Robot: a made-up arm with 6 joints.
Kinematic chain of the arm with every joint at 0, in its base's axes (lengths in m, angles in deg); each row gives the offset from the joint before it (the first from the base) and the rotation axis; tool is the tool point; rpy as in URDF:
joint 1: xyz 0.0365 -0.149 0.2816 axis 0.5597 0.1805 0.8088
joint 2: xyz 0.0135 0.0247 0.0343 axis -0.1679 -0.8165 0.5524
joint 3: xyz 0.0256 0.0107 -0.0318 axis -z
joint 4: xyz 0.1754 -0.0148 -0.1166 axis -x
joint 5: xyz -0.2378 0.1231 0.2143 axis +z
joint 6: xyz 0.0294 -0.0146 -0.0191 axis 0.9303 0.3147 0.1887
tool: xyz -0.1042 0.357 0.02 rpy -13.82 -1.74 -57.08
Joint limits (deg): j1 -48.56..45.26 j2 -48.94..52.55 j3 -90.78..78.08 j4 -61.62..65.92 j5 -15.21..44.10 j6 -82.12..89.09
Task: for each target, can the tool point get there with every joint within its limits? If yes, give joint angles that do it. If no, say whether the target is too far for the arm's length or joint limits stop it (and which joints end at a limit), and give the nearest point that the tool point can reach.
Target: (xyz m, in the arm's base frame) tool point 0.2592 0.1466 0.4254
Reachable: yes | joints -27.76 -26.42 20.05 -45.94 14.71 -31.48
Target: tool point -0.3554 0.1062 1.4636
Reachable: no: too far | nearest point -0.1941 -0.0064 0.7865 | short by 0.705 m
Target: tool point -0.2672 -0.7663 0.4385
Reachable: no: joint limits stop it (at a limit: joint 1, joint 3, joint 5) | nearest point -0.2286 -0.5862 0.4071 | short by 0.187 m
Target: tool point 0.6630 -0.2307 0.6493
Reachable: no: joint limits stop it (at a limit: joint 3, joint 4, joint 5, joint 6) | nearest point 0.5175 -0.2075 0.5719 | short by 0.166 m
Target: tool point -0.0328 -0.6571 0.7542
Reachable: no: joint limits stop it (at a limit: joint 1, joint 4, joint 5, joint 6) | nearest point -0.0024 -0.5245 0.6366 | short by 0.180 m
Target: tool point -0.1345 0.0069 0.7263
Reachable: yes | joints 19.39 34.05 57.34 2.37 11.84 70.56
